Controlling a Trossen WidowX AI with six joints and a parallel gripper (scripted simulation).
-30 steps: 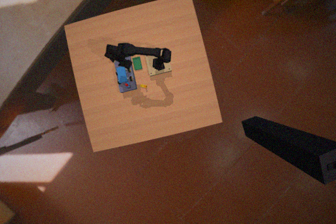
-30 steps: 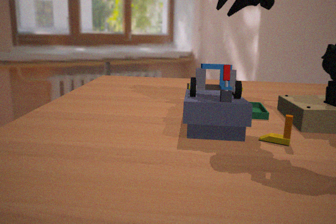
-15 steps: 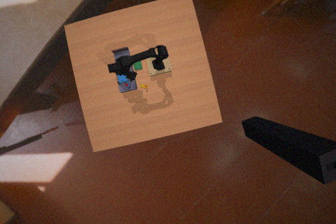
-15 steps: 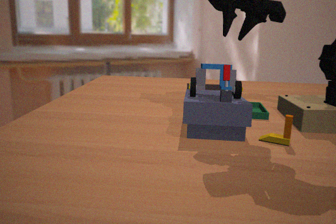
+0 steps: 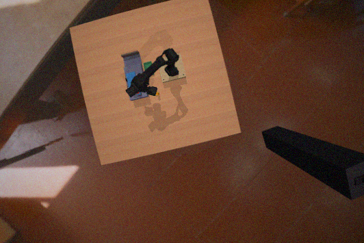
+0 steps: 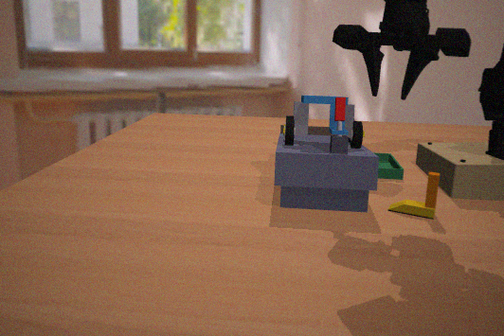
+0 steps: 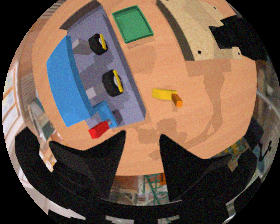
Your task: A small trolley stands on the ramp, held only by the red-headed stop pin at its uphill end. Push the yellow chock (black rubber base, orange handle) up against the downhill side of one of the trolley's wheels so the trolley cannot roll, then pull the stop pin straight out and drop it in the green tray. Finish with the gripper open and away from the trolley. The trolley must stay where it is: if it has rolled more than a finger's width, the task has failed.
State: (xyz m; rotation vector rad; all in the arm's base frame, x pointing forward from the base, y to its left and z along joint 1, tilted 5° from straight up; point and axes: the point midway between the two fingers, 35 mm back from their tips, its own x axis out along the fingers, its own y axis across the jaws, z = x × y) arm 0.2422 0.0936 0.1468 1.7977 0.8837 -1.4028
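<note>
Right now my gripper tip is 150 mm above the yellow chock, 40 mm past it and 30 mm to the right of it. The rest, counted from my gripper tip: trolley: 110 mm to the right, 80 mm ahead, 60 mm below; red-headed stop pin: 70 mm ahead, 40 mm below, 10 mm to the right.
</note>
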